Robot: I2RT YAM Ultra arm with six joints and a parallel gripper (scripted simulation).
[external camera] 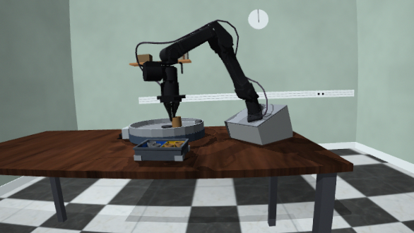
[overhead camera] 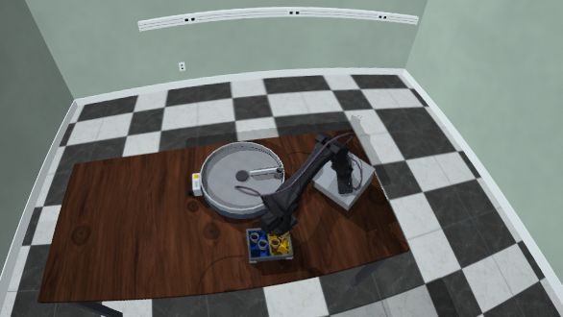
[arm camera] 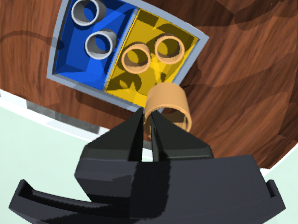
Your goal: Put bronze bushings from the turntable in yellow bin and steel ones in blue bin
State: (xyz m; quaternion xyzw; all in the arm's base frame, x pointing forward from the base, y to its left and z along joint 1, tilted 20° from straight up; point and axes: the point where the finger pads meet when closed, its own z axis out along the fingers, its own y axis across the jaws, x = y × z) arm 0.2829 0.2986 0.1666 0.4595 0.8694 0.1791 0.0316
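Right now my hand is 10 mm to the left of the yellow bin and 130 mm above it. Round my hand: grey turntable 200 mm ahead, 340 mm to the right, 90 mm below; bin tray 50 mm ahead, 120 mm below; blue bin 90 mm ahead, 10 mm to the left, 130 mm below.
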